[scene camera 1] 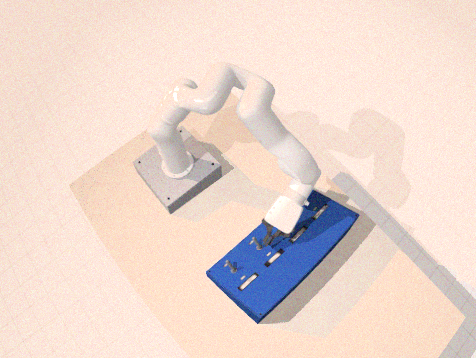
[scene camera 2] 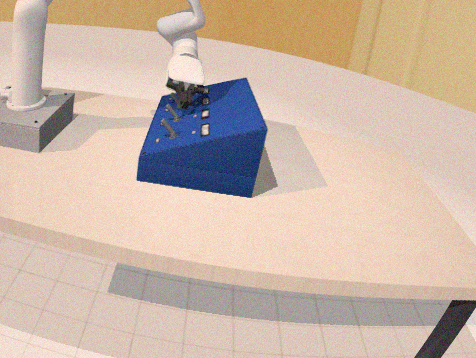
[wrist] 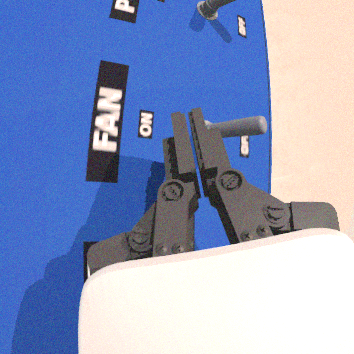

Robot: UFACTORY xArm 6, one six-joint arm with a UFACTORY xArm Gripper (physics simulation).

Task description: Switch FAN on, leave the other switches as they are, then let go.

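Seen in the pictures: gripper, fingertip midpoint: (scene camera 1: 264, 245) (scene camera 2: 185, 105) (wrist: 188, 127); arm's base, origin of the base link: (scene camera 1: 177, 164) (scene camera 2: 26, 103).
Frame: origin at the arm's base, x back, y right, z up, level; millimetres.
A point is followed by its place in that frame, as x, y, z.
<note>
The blue switch panel (scene camera 1: 295, 267) @(-595, 78, 68) (scene camera 2: 215, 160) @(-520, 275, -4) (wrist: 45, 100) @(-551, 94, 51) is tilted and carries a row of grey levers. The FAN lever (scene camera 1: 256, 244) @(-437, 78, 28) (scene camera 2: 172, 112) @(-432, 77, 28) (wrist: 245, 126) @(-427, 69, 41) leans to its OFF side. Its base is hidden behind the fingers in the wrist view. The FAN label (wrist: 106, 120) @(-515, 81, 36), the ON mark (wrist: 145, 124) @(-491, 79, 26) and the partly covered OFF mark (wrist: 244, 146) @(-412, 65, -7) also show. My gripper (scene camera 1: 266, 245) @(-464, 68, 47) (scene camera 2: 185, 107) @(-464, 68, 47) (wrist: 188, 127) @(-464, 68, 47) is shut and empty, low over the panel, with its fingertips at the ON side of the FAN lever. Whether they touch it, I cannot tell.
The neighbouring lever (scene camera 1: 231, 267) @(-424, 194, 29) (scene camera 2: 169, 128) @(-420, 196, 28) (wrist: 207, 10) @(-434, 187, 14), its label starting with P, stands nearer the panel's front-left end. The levers on the other side of FAN are hidden by the arm or gripper. The grey robot base (scene camera 1: 150, 175) @(57, 102, -8) (scene camera 2: 20, 135) @(-29, 144, -41) stands behind the panel's lever side.
</note>
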